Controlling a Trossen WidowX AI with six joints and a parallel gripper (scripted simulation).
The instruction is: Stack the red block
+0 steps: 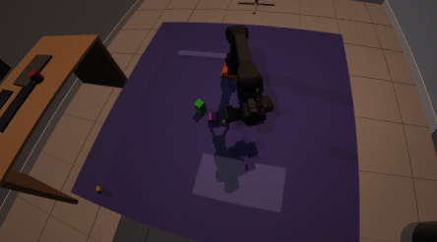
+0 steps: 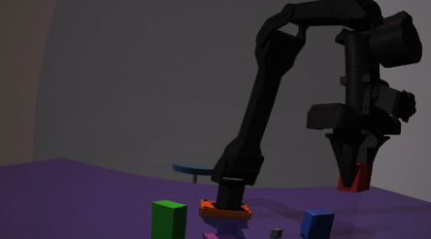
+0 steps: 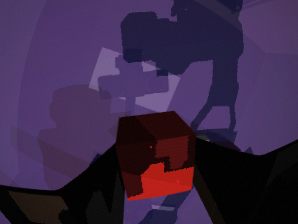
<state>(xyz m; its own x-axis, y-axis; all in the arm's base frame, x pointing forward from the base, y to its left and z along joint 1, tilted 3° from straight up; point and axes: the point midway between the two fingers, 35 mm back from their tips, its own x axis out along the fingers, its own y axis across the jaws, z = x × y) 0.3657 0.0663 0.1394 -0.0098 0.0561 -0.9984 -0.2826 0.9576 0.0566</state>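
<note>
My gripper tip is 60 mm past the magenta block, 160 mm to the left of it and 100 mm above it. The rest, counted from my gripper tip: red block 10 mm above; then blue block 150 mm behind, 40 mm to the left, 100 mm below.
</note>
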